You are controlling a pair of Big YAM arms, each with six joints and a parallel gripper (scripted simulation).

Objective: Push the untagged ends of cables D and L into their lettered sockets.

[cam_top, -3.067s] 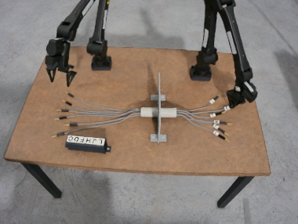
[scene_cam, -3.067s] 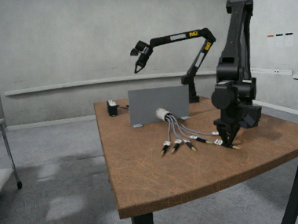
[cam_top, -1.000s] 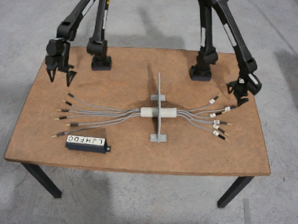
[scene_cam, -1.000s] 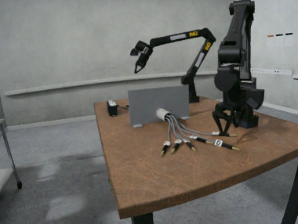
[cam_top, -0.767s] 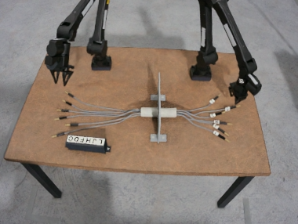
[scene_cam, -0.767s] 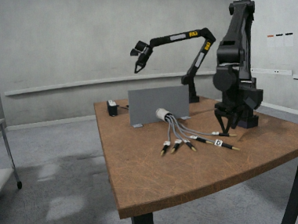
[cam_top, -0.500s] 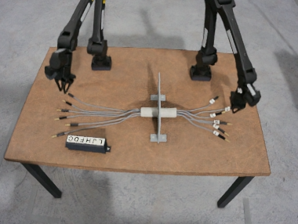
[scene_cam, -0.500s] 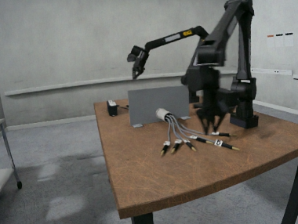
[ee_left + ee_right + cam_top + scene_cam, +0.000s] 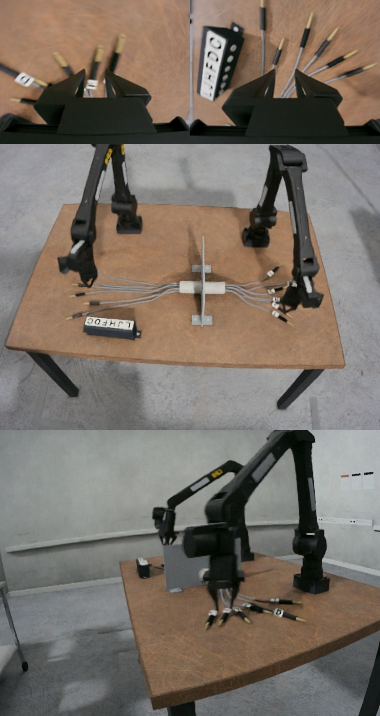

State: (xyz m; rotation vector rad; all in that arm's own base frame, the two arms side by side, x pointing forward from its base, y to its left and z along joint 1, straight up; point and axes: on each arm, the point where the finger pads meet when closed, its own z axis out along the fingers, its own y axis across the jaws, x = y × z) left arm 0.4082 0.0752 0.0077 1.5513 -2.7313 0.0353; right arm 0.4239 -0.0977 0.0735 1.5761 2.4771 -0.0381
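My left gripper is now 30 mm short of the tagged cable end and 30 mm above it.
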